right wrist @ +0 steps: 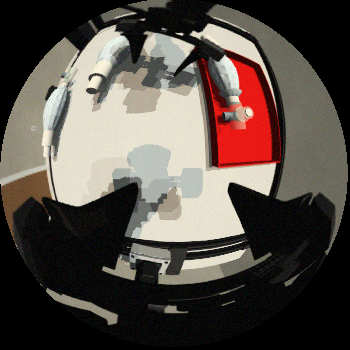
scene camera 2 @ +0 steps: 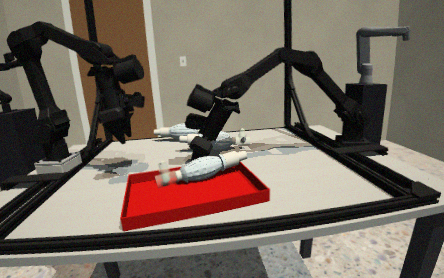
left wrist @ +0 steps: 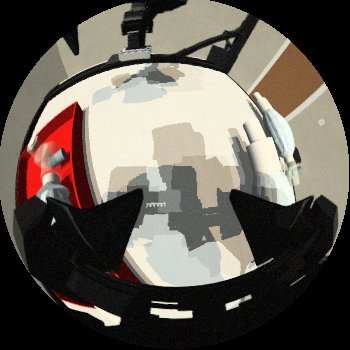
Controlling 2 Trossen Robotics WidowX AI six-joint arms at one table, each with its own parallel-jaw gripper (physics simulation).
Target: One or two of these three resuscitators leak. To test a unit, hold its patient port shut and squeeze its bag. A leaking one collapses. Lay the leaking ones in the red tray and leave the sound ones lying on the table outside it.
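Frame: origin at the left arm's base, x back, y right, z up, level; centimetres.
Seen in the pictures: left gripper, fingertip midpoint: point(right wrist: 153, 67) point(scene camera 2: 196, 154) point(left wrist: 188, 193); right gripper, fingertip midpoint: point(right wrist: 184, 187) point(scene camera 2: 127, 140) point(left wrist: 107, 43); left arm's base at its link origin: point(scene camera 2: 352, 138); right arm's base at its link origin: point(right wrist: 147, 265) point(scene camera 2: 57, 157) point(left wrist: 135, 47).
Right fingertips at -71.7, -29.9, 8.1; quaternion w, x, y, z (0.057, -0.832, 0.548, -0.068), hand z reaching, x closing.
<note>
Offsets run from my right fingertips to a thing's top centre, as dx, dy, dz.
One resuscitator {+22.9, -0.6, -3.7} point(scene camera 2: 202, 169) point(left wrist: 53, 192) point(right wrist: 225, 75) lies slanted in the red tray {+22.2, -8.7, -7.9} point(scene camera 2: 200, 208) point(left wrist: 77, 130) point(right wrist: 260, 145), its white end over the rear rim. A second {+20.7, +24.6, -3.6} point(scene camera 2: 223, 140) point(left wrist: 262, 155) point(right wrist: 111, 52) lies on the table behind the tray, partly hidden by the left arm in the scene view. A third {+4.1, +34.2, -5.5} point(scene camera 2: 182, 131) point(left wrist: 280, 132) point(right wrist: 55, 110) lies at the table's back edge. My left gripper point(scene camera 2: 195, 156) point(left wrist: 188, 193) point(right wrist: 153, 67) is open and empty, between the tray and the second unit. My right gripper point(scene camera 2: 122, 140) point(right wrist: 184, 187) is open and empty above the table, left of the tray.
Black frame rails point(scene camera 2: 220, 236) run along the table edges, with upright posts point(scene camera 2: 288, 65) behind. The left forearm point(scene camera 2: 255, 72) reaches over the rear part of the table. A grey arm-like fixture point(scene camera 2: 364, 50) stands on a black pedestal point(scene camera 2: 372, 105) at the right back.
</note>
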